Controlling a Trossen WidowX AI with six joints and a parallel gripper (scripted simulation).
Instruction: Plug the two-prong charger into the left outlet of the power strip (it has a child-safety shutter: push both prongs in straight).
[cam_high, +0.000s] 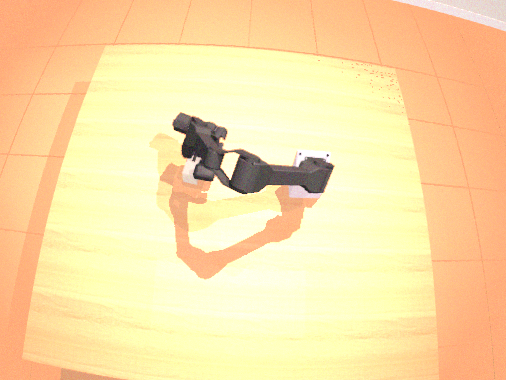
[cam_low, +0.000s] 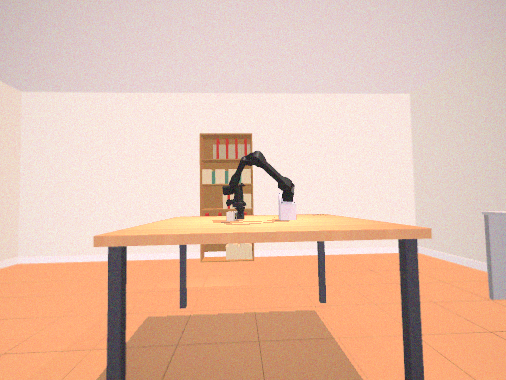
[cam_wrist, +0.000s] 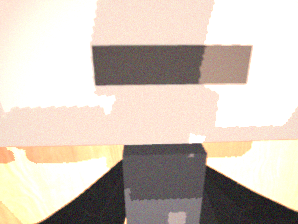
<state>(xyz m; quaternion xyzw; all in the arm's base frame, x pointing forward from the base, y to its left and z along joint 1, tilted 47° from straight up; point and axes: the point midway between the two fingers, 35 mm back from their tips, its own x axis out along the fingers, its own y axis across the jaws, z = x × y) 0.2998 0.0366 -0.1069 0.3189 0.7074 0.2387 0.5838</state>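
My gripper tip is 20 mm short of the dark grey charger and 10 mm below it.
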